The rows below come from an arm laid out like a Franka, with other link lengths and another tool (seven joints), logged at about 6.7 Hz.
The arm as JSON. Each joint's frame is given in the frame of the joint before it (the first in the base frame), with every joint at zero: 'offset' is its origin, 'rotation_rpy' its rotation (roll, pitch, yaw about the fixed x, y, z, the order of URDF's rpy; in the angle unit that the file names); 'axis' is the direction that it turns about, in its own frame. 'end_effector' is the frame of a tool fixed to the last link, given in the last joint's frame.
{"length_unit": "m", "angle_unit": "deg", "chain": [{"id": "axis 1", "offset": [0.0, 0.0, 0.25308], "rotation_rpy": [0.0, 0.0, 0.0], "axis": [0.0, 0.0, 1.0]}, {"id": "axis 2", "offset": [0.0, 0.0, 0.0], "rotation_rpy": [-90.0, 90.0, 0.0], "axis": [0.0, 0.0, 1.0]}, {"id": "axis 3", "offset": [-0.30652, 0.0, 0.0], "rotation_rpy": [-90.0, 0.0, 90.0], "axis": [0.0, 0.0, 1.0]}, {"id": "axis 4", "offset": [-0.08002, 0.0, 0.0], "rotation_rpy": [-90.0, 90.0, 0.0], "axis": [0.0, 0.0, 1.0]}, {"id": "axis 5", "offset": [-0.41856, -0.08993, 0.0], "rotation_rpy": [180.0, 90.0, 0.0], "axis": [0.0, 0.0, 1.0]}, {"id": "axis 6", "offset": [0.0, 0.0, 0.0], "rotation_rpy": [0.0, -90.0, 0.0], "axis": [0.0, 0.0, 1.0]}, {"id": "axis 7", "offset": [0.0, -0.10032, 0.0], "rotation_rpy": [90.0, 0.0, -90.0], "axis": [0.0, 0.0, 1.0]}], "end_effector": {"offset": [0.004, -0.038, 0.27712], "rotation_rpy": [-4.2, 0.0, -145.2]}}
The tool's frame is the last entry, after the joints.
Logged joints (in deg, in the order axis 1, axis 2, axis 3, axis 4, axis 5, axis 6, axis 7), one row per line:
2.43, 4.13, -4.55, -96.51, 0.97, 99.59, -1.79
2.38, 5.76, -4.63, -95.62, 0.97, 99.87, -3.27
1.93, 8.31, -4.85, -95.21, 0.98, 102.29, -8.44
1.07, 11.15, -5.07, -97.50, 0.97, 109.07, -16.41
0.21, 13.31, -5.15, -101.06, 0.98, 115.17, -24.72
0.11, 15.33, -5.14, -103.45, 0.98, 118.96, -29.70
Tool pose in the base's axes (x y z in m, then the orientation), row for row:
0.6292, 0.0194, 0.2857, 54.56, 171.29, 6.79
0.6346, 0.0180, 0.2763, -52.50, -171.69, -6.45
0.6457, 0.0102, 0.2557, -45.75, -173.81, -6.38
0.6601, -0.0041, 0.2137, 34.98, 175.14, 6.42
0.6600, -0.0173, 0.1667, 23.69, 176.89, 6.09
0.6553, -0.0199, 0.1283, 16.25, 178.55, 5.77
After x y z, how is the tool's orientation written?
As a rotation vector, in degrees.
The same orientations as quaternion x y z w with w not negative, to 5 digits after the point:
0.30328, 0.95215, 0.03774, 0.00089
-0.29223, -0.95567, -0.03590, 0.00303
-0.25439, -0.96645, -0.03548, 0.00137
0.19572, 0.97994, 0.03592, 0.01122
0.13265, 0.99050, 0.03410, 0.01245
0.09059, 0.99535, 0.03217, 0.00540

